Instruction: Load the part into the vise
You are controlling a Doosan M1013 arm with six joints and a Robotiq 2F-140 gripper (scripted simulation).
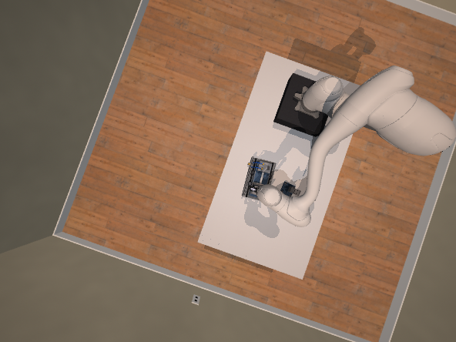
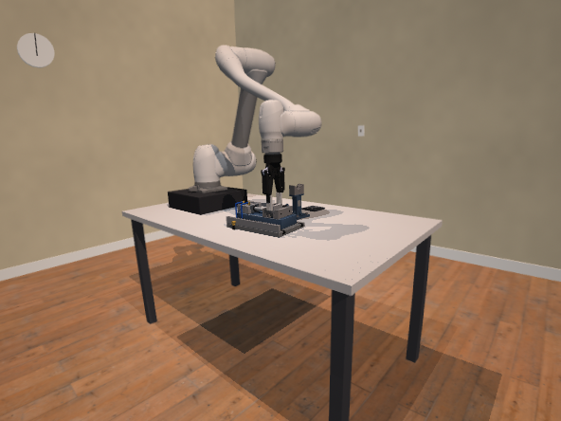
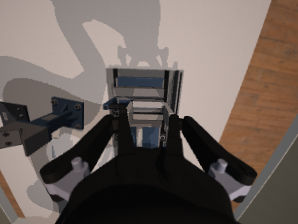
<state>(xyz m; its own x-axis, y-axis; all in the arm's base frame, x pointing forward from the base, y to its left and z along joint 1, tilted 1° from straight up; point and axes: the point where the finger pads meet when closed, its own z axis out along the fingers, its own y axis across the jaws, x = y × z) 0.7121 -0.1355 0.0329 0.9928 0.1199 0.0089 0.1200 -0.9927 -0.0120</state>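
Now: the part 20 mm below my hand. Round my hand: vise base 80 mm below, 70 mm behind, 10 mm to the left.
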